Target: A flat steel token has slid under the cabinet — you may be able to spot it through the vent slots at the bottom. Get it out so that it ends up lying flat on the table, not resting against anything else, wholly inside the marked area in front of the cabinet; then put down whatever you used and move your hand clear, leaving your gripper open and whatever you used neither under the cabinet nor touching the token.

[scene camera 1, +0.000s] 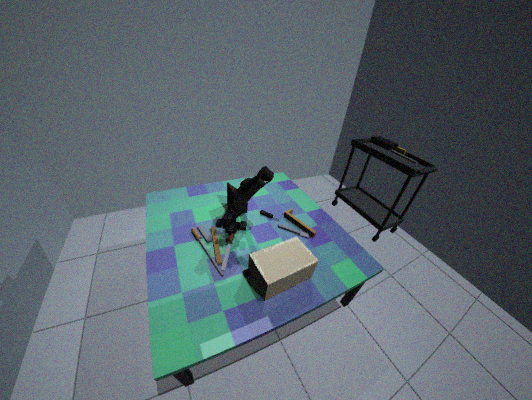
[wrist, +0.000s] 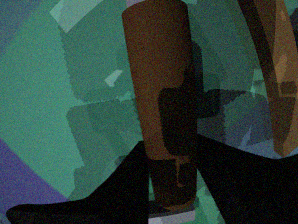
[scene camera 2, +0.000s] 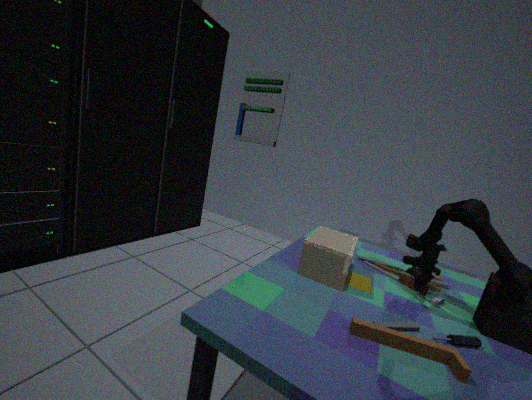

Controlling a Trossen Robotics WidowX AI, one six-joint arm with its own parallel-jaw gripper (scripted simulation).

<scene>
I see my gripper (scene camera 2: 418, 288), a l-shaped wooden tool (scene camera 2: 450, 356) and a beige cabinet (scene camera 2: 326, 257).
My gripper also shows in the wrist view (wrist: 166, 142). The wrist view does not show the l-shaped wooden tool: it is out of frame.
</scene>
